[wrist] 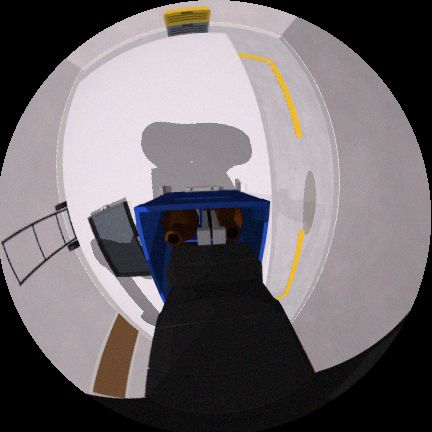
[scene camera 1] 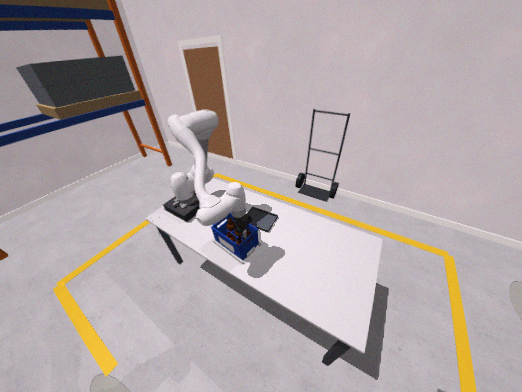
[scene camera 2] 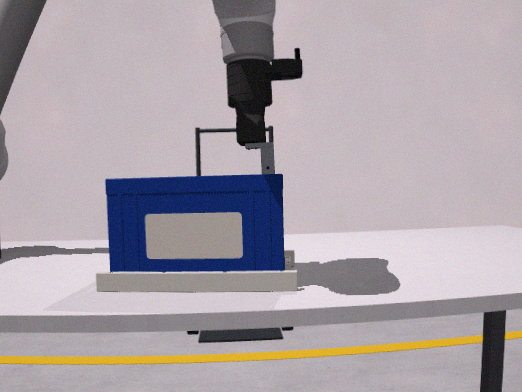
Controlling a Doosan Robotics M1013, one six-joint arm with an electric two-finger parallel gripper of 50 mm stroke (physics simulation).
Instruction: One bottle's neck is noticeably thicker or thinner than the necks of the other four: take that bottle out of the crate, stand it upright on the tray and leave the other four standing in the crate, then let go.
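Places are measured from the arm's base along level axes (x up, y right, z ahead), in centimetres.
Pixels of known places: gripper, fingertip midpoint: (wrist: 208,217) (scene camera 1: 245,237); arm's base, origin of the base link: (scene camera 1: 186,200).
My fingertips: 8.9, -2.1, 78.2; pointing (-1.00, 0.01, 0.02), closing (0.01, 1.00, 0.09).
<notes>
For each thing: its top centre in the pictures, then the offset to it from my fingertips, as dx, dy, dz. "spot": a spot on its surface instead. Level surfaces: height alone.
- blue crate, middle of its top: (scene camera 2: 202,176) (wrist: 206,283) (scene camera 1: 233,227) +1.2, +0.0, -11.4
- dark tray, surface spot: (wrist: 114,242) spot: -15.8, -31.2, -14.9
- pale low strip, surface spot: (scene camera 2: 195,282) spot: -14.8, +10.4, -10.3
- white table, its level: dx -16.4
- small pale block, surface spot: (scene camera 2: 289,260) spot: -13.4, -0.2, +3.2
A blue crate (scene camera 1: 250,246) (scene camera 2: 195,200) (wrist: 202,200) holds brown bottles. In the wrist view one bottle (wrist: 180,222) shows left of the fingers and another bottle (wrist: 236,217) right of them, both with their mouths up; the other bottles are hidden by the gripper body. In scene view 1 several brown necks show small, so their thickness cannot be compared. My gripper (scene camera 1: 245,232) (scene camera 2: 268,165) (wrist: 208,217) is shut and empty, pointing down, with its fingers between the two bottles; the crate wall hides its tips in scene view 2. The dark tray (scene camera 1: 268,221) (wrist: 114,242) lies beside the crate and carries no bottle.
A pale low strip (scene camera 2: 195,282) runs along the crate's foot on the white table (scene camera 1: 320,270) (scene camera 2: 400,250). A small pale block (scene camera 2: 289,260) stands at the crate's end. The robot stands on a black base at the table's end. A hand truck (scene camera 1: 323,151) stands by the wall.
</notes>
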